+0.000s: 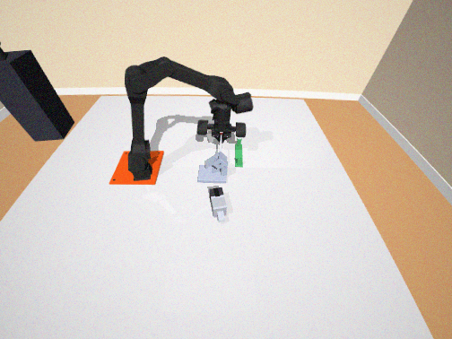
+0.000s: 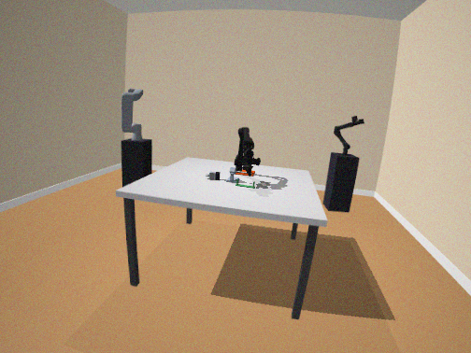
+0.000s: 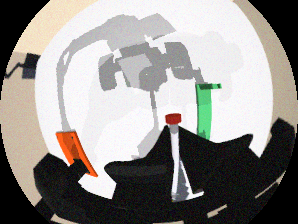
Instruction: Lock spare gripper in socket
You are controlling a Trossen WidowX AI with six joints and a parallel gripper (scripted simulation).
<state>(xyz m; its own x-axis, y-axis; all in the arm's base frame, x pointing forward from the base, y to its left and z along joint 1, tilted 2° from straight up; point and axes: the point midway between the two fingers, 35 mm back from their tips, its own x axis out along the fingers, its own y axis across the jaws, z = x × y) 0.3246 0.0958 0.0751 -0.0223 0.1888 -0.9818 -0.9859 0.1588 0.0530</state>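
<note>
Now: the green pin cradle 8 cm ahead of my gripper tip, 3 cm to the right of it and 4 cm below it. Also, from my gripper tip: grey mount 3 cm behind, 13 cm to the right, 1 cm below; spare gripper 4 cm behind, 29 cm to the right, 3 cm below.
</note>
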